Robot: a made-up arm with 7 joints. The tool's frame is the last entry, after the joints. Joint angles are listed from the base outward. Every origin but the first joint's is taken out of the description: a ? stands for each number. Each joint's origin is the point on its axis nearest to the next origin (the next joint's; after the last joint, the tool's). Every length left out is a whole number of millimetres.
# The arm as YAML. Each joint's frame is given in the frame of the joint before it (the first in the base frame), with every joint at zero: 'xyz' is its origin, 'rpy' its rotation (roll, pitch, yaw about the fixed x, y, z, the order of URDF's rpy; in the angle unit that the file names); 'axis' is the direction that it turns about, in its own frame. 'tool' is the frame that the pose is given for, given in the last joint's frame.
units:
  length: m
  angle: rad
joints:
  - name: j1
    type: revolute
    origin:
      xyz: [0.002, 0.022, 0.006]
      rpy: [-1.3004, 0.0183, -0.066]
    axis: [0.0, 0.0, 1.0]
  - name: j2
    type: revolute
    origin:
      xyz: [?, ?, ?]
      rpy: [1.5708, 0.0, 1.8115]
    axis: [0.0, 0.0, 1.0]
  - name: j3
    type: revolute
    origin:
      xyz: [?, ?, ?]
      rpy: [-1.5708, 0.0, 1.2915]
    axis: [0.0, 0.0, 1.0]
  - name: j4
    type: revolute
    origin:
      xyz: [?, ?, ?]
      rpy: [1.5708, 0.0, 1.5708]
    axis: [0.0, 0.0, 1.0]
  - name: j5
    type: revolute
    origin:
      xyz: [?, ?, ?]
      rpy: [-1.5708, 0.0, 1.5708]
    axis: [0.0, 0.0, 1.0]
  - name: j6
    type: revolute
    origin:
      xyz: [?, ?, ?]
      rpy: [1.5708, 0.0, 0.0]
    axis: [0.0, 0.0, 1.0]
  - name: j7
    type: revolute
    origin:
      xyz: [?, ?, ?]
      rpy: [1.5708, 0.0, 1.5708]
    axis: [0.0, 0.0, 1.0]
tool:
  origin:
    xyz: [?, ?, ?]
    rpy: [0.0, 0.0, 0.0]
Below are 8 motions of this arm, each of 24 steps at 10 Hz.
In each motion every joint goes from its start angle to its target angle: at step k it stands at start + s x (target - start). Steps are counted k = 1, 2, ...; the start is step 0. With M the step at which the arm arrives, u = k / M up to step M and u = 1 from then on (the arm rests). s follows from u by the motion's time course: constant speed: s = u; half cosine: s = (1 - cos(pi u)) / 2; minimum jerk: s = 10 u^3 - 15 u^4 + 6 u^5.
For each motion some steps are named. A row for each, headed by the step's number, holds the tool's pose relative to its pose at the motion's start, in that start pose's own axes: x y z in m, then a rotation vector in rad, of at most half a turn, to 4 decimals.
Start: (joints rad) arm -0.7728 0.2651 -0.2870 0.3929 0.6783 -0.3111 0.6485
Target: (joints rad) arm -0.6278 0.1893 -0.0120 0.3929 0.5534 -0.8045 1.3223
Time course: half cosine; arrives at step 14
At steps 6, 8, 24:
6: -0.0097 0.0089 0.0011 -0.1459 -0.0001 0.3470
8: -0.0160 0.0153 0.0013 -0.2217 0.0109 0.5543
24: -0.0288 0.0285 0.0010 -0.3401 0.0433 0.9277

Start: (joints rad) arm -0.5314 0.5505 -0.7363 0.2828 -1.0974 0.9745 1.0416
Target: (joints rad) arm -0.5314 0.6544 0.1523 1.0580 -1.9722 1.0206 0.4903
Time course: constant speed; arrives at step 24
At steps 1, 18, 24:
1: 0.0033 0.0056 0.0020 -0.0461 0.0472 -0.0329
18: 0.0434 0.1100 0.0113 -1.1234 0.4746 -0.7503
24: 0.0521 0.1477 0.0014 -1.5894 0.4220 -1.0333

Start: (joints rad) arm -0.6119 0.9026 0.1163 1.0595 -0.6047 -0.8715 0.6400
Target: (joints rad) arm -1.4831 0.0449 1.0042 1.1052 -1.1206 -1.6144 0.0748
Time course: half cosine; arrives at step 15
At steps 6, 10, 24:
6: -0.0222 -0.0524 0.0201 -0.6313 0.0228 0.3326
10: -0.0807 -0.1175 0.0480 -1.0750 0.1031 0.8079
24: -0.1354 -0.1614 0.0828 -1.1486 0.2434 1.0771

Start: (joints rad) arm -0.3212 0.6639 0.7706 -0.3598 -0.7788 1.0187 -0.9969
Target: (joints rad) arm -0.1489 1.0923 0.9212 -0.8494 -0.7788 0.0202 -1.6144
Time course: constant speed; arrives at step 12
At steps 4, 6, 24:
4: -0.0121 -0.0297 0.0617 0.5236 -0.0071 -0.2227
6: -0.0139 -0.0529 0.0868 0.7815 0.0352 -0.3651
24: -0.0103 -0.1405 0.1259 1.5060 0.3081 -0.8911

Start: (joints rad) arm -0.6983 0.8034 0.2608 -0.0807 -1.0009 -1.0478 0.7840
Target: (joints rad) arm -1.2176 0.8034 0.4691 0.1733 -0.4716 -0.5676 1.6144
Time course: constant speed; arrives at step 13
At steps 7, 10, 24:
7: 0.0283 -0.0409 -0.0268 0.1120 -0.1688 0.3349
10: 0.0426 -0.0574 -0.0351 0.1510 -0.2599 0.5206
24: 0.0580 -0.0728 -0.0415 0.1814 -0.3564 0.7289

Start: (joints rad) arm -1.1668 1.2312 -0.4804 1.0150 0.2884 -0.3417 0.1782
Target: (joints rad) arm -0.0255 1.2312 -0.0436 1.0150 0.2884 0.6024 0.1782
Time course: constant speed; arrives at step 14
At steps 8, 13, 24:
8: -0.1279 -0.0734 -0.1131 0.2894 0.7560 -0.3706
13: -0.2323 -0.0584 -0.1629 0.6097 1.2009 -0.5374
24: -0.2526 -0.0496 -0.1696 0.6863 1.2850 -0.5616

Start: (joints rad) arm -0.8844 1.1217 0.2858 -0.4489 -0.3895 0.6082 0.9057
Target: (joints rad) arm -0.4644 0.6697 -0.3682 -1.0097 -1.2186 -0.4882 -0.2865
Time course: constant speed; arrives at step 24
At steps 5, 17, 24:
5: -0.0556 -0.0201 0.0041 -0.3057 0.0250 -0.5279
17: -0.1551 -0.0020 0.0333 -1.3504 0.0338 -1.3362
24: -0.1792 0.0260 0.0429 -2.0784 -0.0813 -1.2900

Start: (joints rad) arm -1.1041 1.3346 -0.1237 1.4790 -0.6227 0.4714 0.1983
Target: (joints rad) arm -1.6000 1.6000 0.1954 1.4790 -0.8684 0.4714 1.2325
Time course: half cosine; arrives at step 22
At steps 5, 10, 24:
5: -0.0062 0.0060 0.0163 -0.1227 -0.0152 0.0900
10: -0.0226 0.0267 0.0526 -0.4344 0.0161 0.2999
24: -0.0524 0.0836 0.0979 -0.9608 0.3334 0.5908

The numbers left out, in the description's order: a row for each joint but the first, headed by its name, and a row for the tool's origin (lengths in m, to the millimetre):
j2: -0.001 0.008 0.0
j3: 0.204 -0.053 0.0
j4: 0.001 -0.023 0.0
j5: -0.115 -0.008 0.0
j6: 0.0 0.0 0.0
j7: 0.0 0.072 0.0
tool: 0.0 0.0 0.0

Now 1 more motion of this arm.
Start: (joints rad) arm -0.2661 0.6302 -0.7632 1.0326 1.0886 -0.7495 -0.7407
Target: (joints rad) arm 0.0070 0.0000 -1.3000 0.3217 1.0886 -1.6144 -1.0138
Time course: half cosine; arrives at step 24
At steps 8, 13, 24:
8: 0.0233 0.0330 0.0909 0.4462 -0.2938 -0.0118
13: 0.0189 0.0431 0.2056 1.0398 -0.6116 0.0216
24: -0.0308 0.0151 0.3217 1.9117 -0.8698 0.2084

